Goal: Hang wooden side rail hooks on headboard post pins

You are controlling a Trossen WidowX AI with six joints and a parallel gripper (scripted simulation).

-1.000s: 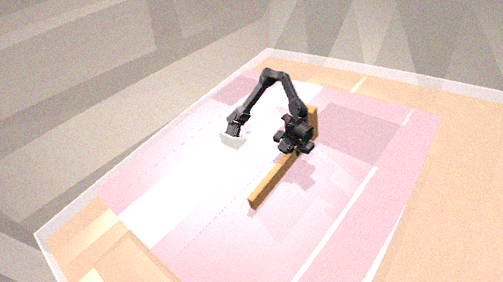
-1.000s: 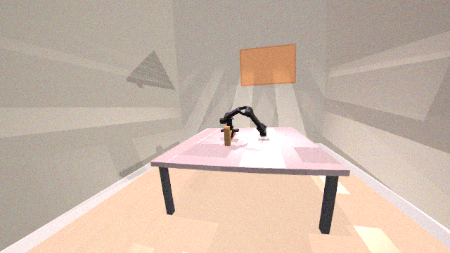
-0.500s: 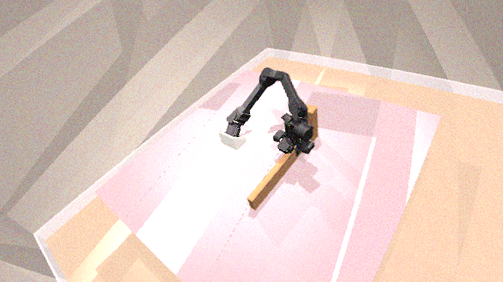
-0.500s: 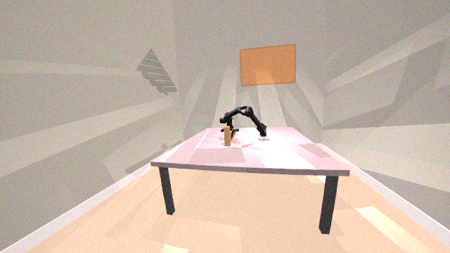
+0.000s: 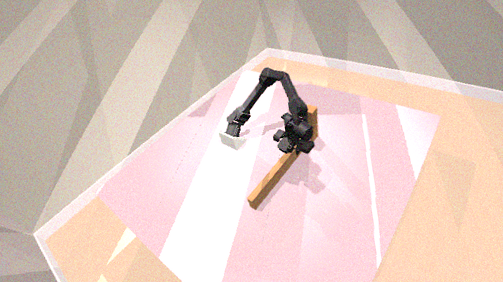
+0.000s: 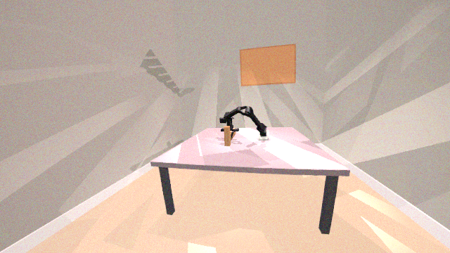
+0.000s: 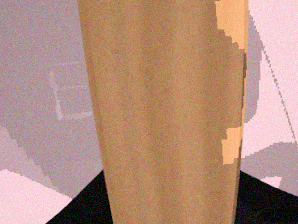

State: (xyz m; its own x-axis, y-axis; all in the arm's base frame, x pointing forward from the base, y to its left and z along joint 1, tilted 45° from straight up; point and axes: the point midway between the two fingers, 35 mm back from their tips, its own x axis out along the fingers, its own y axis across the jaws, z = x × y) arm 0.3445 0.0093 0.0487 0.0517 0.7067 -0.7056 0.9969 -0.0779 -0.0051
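The wooden headboard post is 1 cm ahead of my gripper tip, 16 cm to the left of it and 5 cm above it.
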